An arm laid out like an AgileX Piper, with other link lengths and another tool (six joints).
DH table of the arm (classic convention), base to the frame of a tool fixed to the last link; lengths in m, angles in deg. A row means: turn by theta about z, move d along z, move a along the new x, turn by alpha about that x. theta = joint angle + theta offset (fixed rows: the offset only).
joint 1: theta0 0, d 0.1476, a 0, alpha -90
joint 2: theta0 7.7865, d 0, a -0.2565, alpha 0
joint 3: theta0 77.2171, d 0, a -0.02, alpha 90
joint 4: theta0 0, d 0.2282, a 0, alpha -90
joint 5: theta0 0, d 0, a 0, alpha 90
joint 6: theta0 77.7, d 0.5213, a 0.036, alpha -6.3
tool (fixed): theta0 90, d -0.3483, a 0, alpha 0
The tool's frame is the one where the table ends.
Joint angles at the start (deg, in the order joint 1, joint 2, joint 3, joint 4, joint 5, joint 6):
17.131 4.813 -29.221 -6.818 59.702 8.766
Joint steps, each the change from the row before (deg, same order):
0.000 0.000 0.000 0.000 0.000 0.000
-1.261 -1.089 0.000 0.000 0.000 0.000
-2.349 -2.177 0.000 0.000 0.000 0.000
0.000 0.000 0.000 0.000 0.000 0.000
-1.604 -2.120 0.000 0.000 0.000 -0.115
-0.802 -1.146 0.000 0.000 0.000 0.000
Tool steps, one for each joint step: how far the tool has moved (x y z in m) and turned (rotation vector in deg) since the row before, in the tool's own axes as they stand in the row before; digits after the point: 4 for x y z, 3 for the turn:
0.0000 0.0000 0.0000 0.000 0.000 0.000
0.0006 0.0017 -0.0012 -1.285 0.878 0.593
0.0013 0.0032 -0.0025 -2.440 1.785 1.057
0.0000 0.0000 0.0000 0.000 0.000 0.000
0.0012 0.0023 -0.0026 -1.760 1.845 0.607
0.0007 0.0011 -0.0014 -0.906 1.007 0.347

